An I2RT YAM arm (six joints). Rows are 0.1 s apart.
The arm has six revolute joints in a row. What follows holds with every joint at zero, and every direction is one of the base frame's. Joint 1 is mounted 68 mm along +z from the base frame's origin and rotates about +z. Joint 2 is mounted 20 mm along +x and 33.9 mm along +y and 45.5 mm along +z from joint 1 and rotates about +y. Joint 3 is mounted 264 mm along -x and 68.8 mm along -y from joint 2 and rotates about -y. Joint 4 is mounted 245 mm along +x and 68.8 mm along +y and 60 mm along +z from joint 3 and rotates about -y. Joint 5 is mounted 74 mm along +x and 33.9 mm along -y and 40.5 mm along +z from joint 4 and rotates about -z. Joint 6 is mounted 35.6 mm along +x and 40.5 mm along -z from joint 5 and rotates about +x. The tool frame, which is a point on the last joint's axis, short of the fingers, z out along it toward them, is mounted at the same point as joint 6; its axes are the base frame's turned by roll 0, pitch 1.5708 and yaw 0 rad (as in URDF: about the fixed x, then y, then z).
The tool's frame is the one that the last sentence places.
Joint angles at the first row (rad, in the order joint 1, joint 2, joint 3, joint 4, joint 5, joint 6):
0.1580 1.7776 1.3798 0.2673 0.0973 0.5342
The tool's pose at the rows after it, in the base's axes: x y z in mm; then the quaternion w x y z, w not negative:
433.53 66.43 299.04 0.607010 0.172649 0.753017 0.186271
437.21 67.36 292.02 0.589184 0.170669 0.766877 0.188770
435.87 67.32 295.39 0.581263 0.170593 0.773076 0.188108
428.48 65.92 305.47 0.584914 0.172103 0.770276 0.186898
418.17 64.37 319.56 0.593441 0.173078 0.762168 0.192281
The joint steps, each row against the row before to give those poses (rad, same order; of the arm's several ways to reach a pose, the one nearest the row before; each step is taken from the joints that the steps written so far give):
0.0009 0.0374 -0.0019 -0.0258 -0.0124 0.0057
-0.0008 0.0194 0.0143 -0.0364 -0.0197 0.0049
0.0000 -0.0070 0.0131 -0.0397 -0.0049 0.0012
0.0000 -0.0347 -0.0063 -0.0207 0.0062 0.0000
0.0002 -0.0475 -0.0116 -0.0110 0.0001 0.0058

